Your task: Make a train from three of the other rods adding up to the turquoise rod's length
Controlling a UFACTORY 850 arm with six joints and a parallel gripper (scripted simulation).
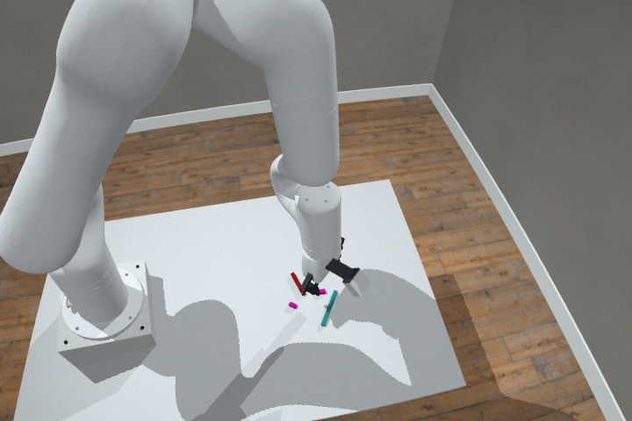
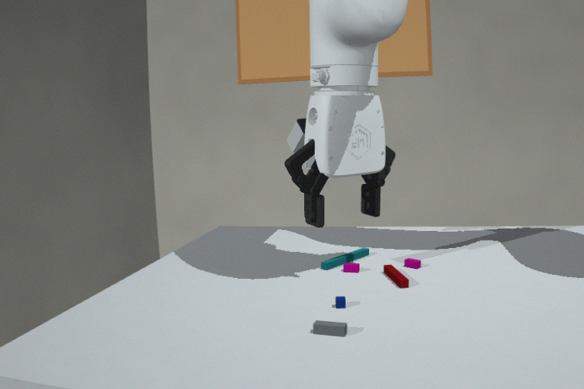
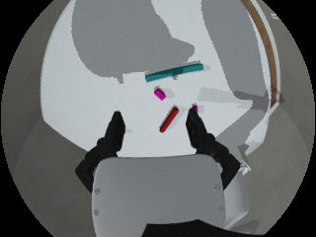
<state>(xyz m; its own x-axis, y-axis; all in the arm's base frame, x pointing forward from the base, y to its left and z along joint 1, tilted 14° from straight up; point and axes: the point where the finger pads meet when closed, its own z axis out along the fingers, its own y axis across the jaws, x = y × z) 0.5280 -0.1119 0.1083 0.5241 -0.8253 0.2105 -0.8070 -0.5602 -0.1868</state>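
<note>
My gripper is now 13 cm to the right of the blue rod, 8 cm above it and 1 cm short of it. The rest, counted from my hand: turquoise rod: 8 cm below, 6 cm to the right, 1 cm behind; grey rod: 20 cm to the left, 8 cm below, 3 cm ahead; red rod: 8 cm below, 6 cm behind, 4 cm to the left.
</note>
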